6 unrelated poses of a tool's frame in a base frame.
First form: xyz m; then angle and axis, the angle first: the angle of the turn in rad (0 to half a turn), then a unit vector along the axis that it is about.
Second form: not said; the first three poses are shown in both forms.
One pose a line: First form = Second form
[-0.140, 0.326, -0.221, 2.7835, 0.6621, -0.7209, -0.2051] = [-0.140, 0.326, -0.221, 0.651, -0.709, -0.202, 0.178]
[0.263, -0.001, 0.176, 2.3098, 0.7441, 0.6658, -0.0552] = [0.263, -0.001, 0.176, 0.681, 0.609, -0.050, 0.404]
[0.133, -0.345, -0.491, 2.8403, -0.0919, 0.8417, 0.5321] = [0.133, -0.345, -0.491, -0.091, 0.832, 0.526, 0.150]
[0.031, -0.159, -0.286, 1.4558, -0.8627, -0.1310, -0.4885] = [0.031, -0.159, -0.286, -0.574, -0.087, -0.325, 0.747]
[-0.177, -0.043, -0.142, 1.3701, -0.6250, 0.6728, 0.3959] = [-0.177, -0.043, -0.142, -0.395, 0.426, 0.250, 0.774]
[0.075, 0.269, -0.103, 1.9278, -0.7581, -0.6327, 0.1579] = [0.075, 0.269, -0.103, -0.623, -0.520, 0.130, 0.570]
